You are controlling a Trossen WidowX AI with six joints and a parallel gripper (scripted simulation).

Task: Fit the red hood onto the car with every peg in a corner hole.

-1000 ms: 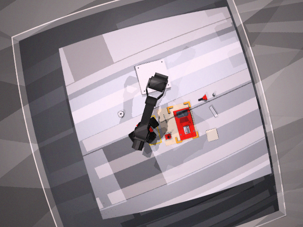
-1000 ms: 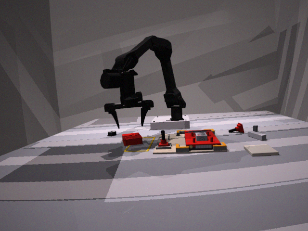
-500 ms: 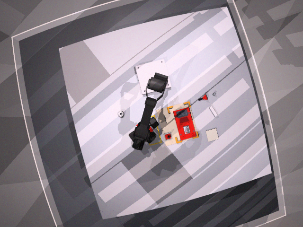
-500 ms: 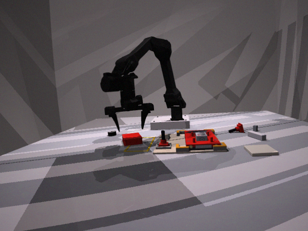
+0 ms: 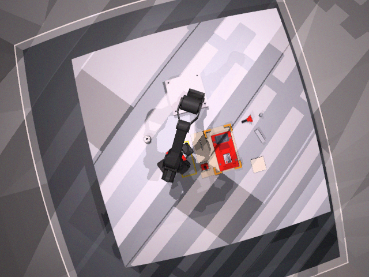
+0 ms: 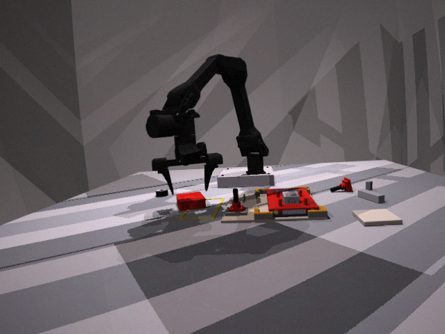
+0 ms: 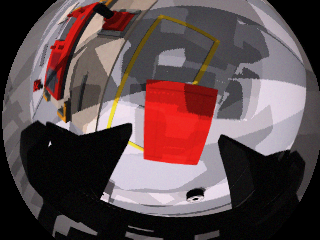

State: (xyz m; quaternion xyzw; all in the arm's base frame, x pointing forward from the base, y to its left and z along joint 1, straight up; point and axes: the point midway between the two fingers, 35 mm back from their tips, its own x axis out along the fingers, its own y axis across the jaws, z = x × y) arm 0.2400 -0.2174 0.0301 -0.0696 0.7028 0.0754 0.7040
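My gripper tip is 2 cm above the red hood. From my gripper tip the other things lie so: tan tile (40 cm to the left, 23 cm ahead, 3 cm below).
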